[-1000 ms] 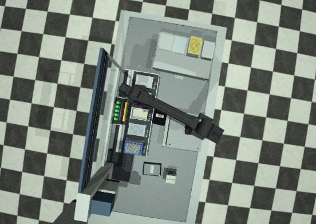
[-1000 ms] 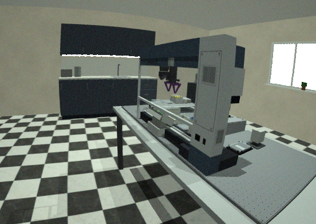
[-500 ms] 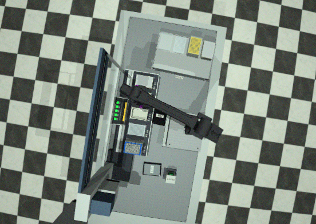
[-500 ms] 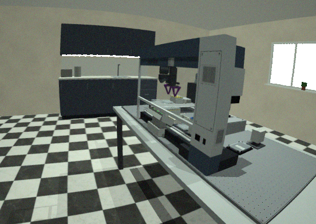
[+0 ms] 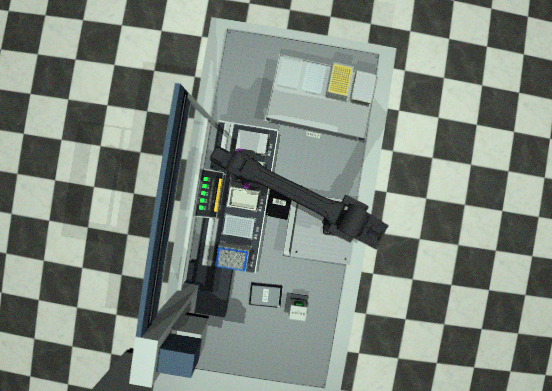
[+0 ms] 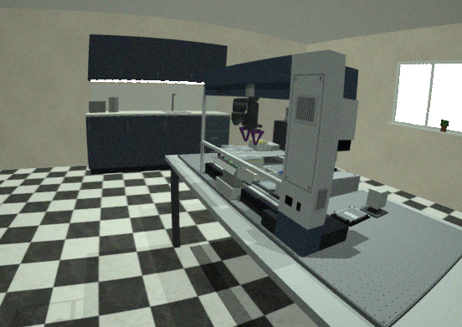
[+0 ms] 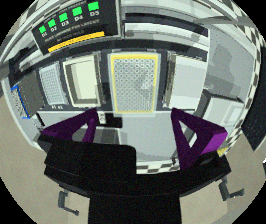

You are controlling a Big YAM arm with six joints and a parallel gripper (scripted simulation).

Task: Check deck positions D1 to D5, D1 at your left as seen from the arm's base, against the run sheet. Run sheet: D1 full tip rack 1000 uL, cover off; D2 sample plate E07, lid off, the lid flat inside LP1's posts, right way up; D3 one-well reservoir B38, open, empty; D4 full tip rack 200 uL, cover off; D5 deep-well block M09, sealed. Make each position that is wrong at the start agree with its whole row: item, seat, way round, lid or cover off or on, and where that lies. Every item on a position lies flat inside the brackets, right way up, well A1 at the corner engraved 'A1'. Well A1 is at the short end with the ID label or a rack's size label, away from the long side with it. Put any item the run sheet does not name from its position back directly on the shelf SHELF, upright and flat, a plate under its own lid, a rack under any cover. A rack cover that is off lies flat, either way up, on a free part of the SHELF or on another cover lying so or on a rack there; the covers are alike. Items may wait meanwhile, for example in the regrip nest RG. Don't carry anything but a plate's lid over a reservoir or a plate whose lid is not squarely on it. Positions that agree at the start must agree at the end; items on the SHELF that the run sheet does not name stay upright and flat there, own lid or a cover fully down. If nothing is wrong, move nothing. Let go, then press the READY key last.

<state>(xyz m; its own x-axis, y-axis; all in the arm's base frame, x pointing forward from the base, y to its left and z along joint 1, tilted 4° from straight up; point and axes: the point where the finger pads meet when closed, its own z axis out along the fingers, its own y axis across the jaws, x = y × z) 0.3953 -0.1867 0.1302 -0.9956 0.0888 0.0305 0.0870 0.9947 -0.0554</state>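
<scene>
Now: hand 9 cm above the clear rack cover. Round my hand: cream reservoir: 1 cm ahead, 12 cm to the left, 14 cm below; white-topped block: 1 cm behind, 12 cm to the right, 13 cm below; yellow-framed tip rack: 1 cm behind, 1 cm to the right, 11 cm below.
</scene>
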